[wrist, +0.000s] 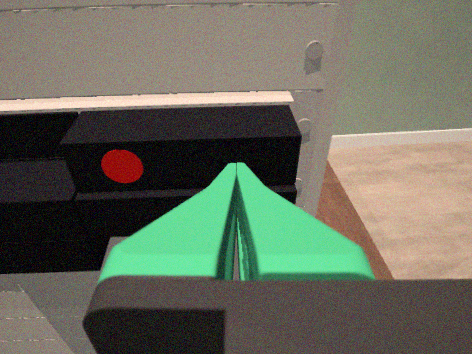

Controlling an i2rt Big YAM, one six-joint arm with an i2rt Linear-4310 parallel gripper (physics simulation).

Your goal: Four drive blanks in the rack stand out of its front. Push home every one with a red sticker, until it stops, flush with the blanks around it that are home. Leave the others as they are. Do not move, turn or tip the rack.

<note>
In view: the gripper (236, 176) and a rack (119, 119).
</note>
